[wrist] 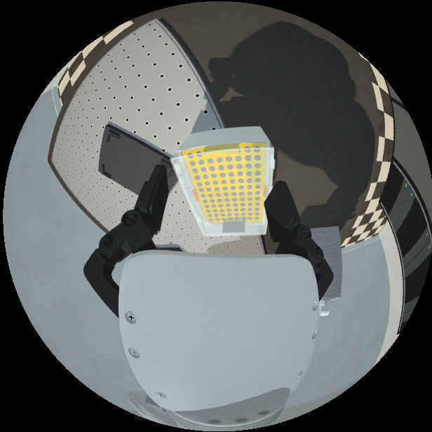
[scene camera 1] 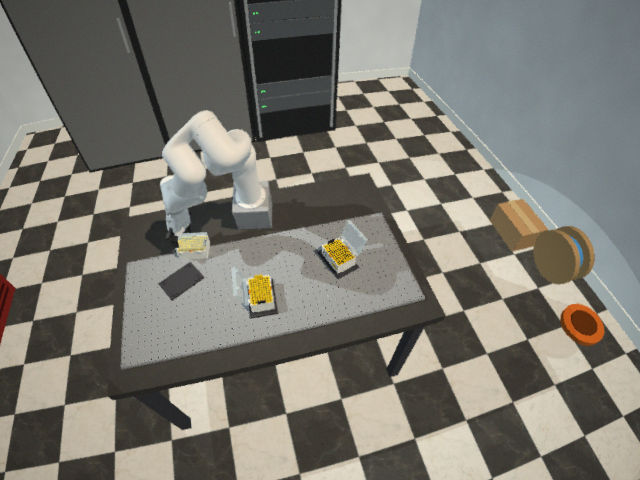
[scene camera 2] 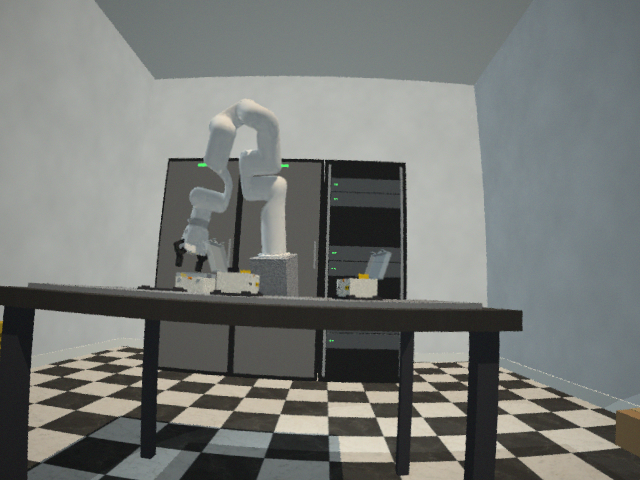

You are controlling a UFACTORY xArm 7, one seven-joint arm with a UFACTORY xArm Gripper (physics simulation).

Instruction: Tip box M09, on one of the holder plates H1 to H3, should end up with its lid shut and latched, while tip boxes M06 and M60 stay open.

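Frame: origin at the arm's base, x ahead, y left, z up, level; metres.
Seen in the pictures: gripper, fingertip midpoint: (scene camera 1: 181, 239) (scene camera 2: 188, 269); arm's base, link origin: (scene camera 1: 250, 196) (scene camera 2: 274, 256).
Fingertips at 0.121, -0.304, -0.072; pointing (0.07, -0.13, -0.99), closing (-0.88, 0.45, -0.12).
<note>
Pixels of each thing's top centre, then the offset from my fingertips to it, as dx, dy, dz. Level surfaces: height alone.
- tip box, top centre: (scene camera 2: 196, 273) (scene camera 1: 191, 240) +0.003, +0.038, -0.014
- empty dark holder plate, top centre: (scene camera 2: 161, 288) (scene camera 1: 181, 280) +0.151, -0.016, -0.075
- middle box's raised lid, top centre: (scene camera 2: 220, 240) (scene camera 1: 239, 278) +0.285, +0.238, +0.071
- right box's raised lid, top centre: (scene camera 2: 375, 250) (scene camera 1: 353, 229) +0.139, +0.683, +0.071
- perforated board, surface height: dz -0.083
Labels M06, M09, M60 and H1 to H3 are unreadable. A tip box (scene camera 1: 192, 245) (scene camera 2: 195, 283) (wrist: 230, 200) at the back left has its clear lid down over yellow tips; whether it is latched I cannot tell. It stands at the perforated board's back edge, off the empty dark holder plate (scene camera 1: 180, 281) (wrist: 127, 160). The middle box (scene camera 1: 260, 290) (scene camera 2: 237, 283) and the right box (scene camera 1: 338, 254) (scene camera 2: 357, 287) sit on holder plates, their lids raised. My gripper (scene camera 2: 189, 267) (wrist: 221, 183) is open and empty, above the lidded box, which shows between and beyond the fingers in the wrist view.
The middle box's raised lid (scene camera 1: 235, 281) (scene camera 2: 218, 255) stands on its left side. The right box's raised lid (scene camera 1: 353, 236) (scene camera 2: 378, 264) leans back. The arm's grey base block (scene camera 1: 252, 215) (scene camera 2: 273, 276) is behind the perforated board (scene camera 1: 155, 330).
</note>
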